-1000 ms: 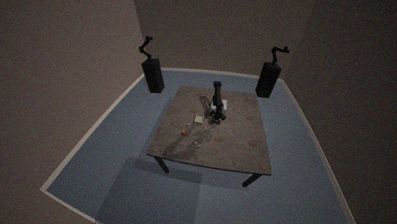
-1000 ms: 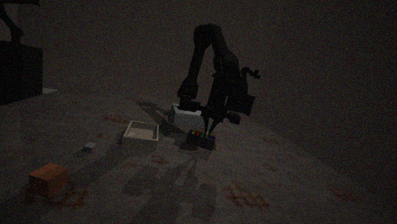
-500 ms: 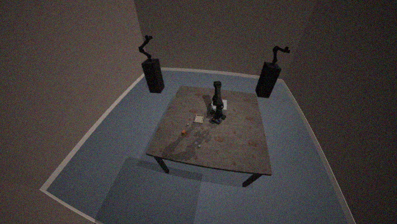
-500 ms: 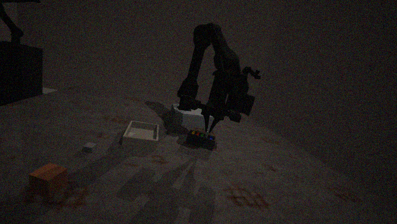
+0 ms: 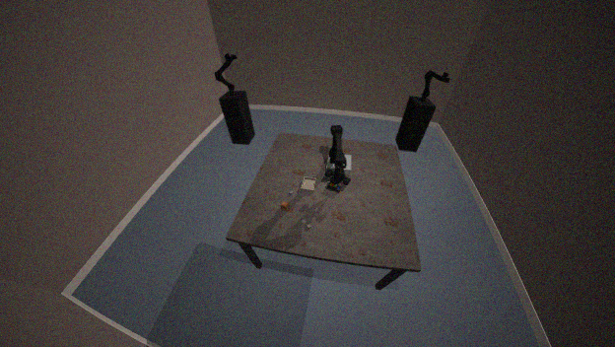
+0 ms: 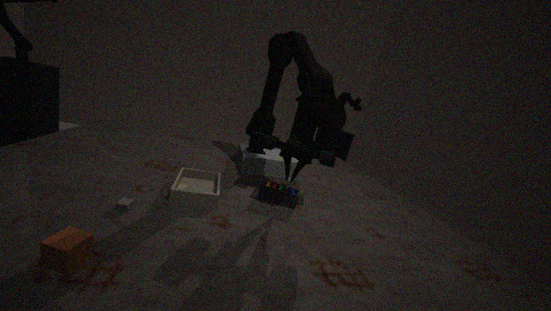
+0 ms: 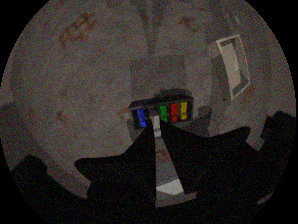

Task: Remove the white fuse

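The white tray is 20 mm behind my gripper tip, 220 mm to the right of it and 60 mm below it. Round my gripper tip: white fuse (10 mm below); orange cube (220 mm ahead, 370 mm to the right, 50 mm below).
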